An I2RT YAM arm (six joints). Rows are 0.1 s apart.
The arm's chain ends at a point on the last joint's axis. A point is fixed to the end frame.
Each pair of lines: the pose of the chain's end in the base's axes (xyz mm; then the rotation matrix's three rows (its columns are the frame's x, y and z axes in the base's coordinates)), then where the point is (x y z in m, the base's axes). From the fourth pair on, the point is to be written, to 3 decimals.
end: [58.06 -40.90 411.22], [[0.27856 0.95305 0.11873], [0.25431 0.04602 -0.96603], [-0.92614 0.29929 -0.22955]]
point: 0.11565 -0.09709 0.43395
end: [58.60 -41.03 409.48], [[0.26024 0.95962 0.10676], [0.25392 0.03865 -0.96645], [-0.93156 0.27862 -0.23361]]
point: 0.11626 -0.09767 0.43087
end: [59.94 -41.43 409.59], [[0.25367 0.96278 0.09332], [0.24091 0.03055 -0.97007], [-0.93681 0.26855 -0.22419]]
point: 0.11716 -0.09850 0.43101
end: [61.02 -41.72 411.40], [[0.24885 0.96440 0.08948], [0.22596 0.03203 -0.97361], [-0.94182 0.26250 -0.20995]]
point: 0.118 -0.099 0.433
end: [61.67 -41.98 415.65], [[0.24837 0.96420 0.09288], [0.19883 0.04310 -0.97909], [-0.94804 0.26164 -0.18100]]
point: 0.119 -0.098 0.439
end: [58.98 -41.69 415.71], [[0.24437 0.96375 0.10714], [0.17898 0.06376 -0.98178], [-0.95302 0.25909 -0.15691]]
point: 0.117 -0.096 0.441
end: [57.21 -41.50 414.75], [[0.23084 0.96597 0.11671], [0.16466 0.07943 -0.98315], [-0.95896 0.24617 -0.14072]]
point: 0.116 -0.095 0.440
